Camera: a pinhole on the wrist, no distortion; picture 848 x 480 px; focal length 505.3 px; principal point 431.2 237.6 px. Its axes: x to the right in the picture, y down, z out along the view. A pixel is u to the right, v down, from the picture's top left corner.
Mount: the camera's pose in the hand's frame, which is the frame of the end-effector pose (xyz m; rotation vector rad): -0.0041 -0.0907 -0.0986 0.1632 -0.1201 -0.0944
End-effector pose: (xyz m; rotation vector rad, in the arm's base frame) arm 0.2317 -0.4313 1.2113 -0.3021 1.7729 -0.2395
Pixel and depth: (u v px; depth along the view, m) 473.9 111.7 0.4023
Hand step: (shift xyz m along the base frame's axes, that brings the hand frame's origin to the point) 0.3006 -0.2309 0.0477
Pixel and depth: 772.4 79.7 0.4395
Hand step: 0.3117 -0.3795 -0.1750
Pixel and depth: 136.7 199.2 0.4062
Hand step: 0.3334 -0.0542 0.2618
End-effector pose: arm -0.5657 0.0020 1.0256 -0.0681 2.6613 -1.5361
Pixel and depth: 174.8 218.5 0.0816
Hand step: 0.0540 -0.0265 0.1024
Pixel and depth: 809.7 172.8 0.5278
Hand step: -0.2753 -0.5523 0.0064
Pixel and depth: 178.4 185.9 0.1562
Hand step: 0.1062 -0.0911 0.0886
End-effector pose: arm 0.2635 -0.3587 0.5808 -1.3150 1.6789 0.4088
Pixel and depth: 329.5 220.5 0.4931
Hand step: 0.3232 0.3011 -0.0060
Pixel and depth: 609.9 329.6 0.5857
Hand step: 0.3261 0.2606 -0.3466
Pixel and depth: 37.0 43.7 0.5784
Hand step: 0.4830 0.4593 0.3443
